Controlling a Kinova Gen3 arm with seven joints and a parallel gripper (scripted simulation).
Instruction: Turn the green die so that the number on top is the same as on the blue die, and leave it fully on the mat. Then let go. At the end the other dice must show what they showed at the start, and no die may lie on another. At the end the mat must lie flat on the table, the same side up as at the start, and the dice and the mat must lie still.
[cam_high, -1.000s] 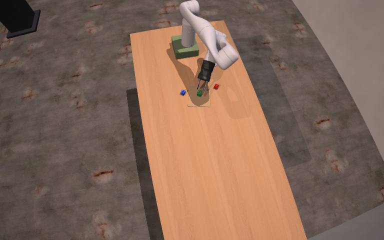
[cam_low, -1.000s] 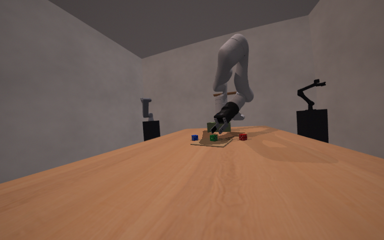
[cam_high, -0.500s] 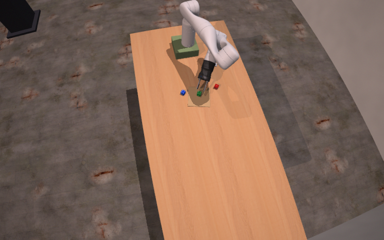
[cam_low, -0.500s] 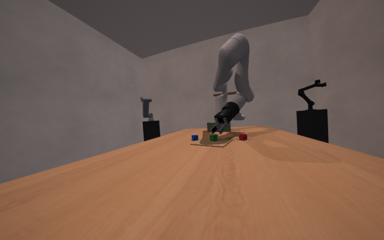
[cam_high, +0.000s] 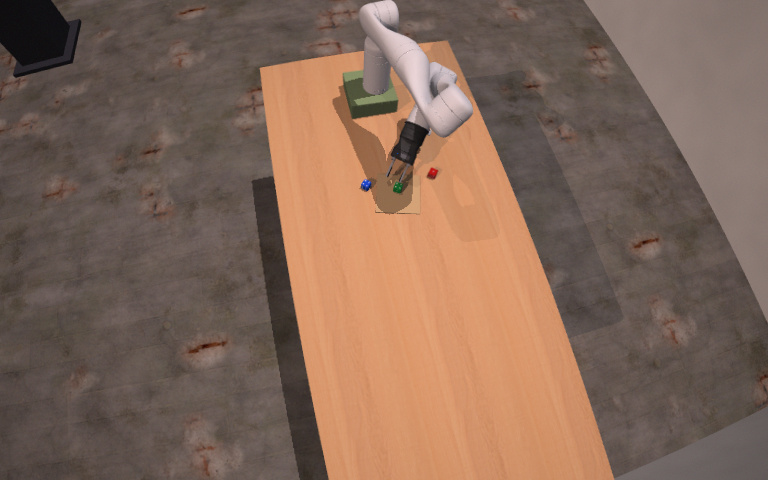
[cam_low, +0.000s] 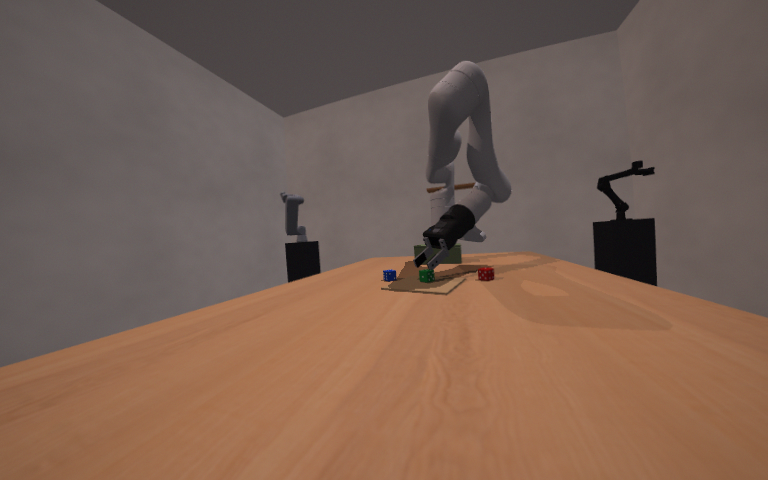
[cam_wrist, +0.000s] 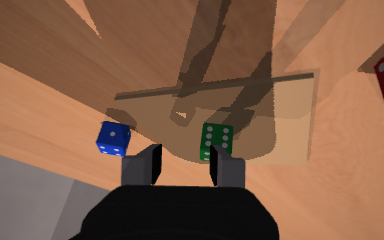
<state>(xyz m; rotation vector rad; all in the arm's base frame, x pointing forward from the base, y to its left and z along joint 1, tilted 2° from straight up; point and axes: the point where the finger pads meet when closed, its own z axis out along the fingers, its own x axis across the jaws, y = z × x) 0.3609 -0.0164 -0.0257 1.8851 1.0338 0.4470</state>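
Right now the green die is 30 mm ahead of my hand and 30 mm below it. From my hand the other things lie so: red die: 130 mm to the left, 30 mm below; blue die: 90 mm to the right, 30 mm below; tan mat: 50 mm ahead, 40 mm below.
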